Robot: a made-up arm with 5 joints. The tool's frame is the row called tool.
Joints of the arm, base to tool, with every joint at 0 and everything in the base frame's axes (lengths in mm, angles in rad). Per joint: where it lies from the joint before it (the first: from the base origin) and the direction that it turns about. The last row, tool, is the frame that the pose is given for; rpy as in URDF.
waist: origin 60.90 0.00 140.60 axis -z
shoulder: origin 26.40 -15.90 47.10 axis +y
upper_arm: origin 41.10 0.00 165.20 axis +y
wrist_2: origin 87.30 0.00 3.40 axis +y
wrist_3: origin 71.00 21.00 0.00 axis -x
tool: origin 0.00 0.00 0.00 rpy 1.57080 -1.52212 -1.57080
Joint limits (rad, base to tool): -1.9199..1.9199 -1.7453..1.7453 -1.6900..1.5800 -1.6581..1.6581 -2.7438..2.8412
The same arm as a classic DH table. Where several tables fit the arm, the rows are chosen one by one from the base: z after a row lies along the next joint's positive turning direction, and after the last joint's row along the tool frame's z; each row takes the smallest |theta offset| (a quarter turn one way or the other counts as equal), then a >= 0, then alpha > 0; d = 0 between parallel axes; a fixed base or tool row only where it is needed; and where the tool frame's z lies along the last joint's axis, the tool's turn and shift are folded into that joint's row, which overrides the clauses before.
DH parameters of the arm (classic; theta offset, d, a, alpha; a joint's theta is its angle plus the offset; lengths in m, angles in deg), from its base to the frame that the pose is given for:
base (fixed): 0 0 0.0609 180
waist: 0 -0.1877 0.0264 90
shoulder: -76.03 0 0.1702 0
upper_arm: 73.8 0 0.0874 0
wrist_2: -87.77 0.0051 0 90
wrist_3: -2.79 -0.071 0 0
Joint limits (deg, base to tool): -110..110 -100..100 -96.83..90.53 -95..95 -157.21..162.79

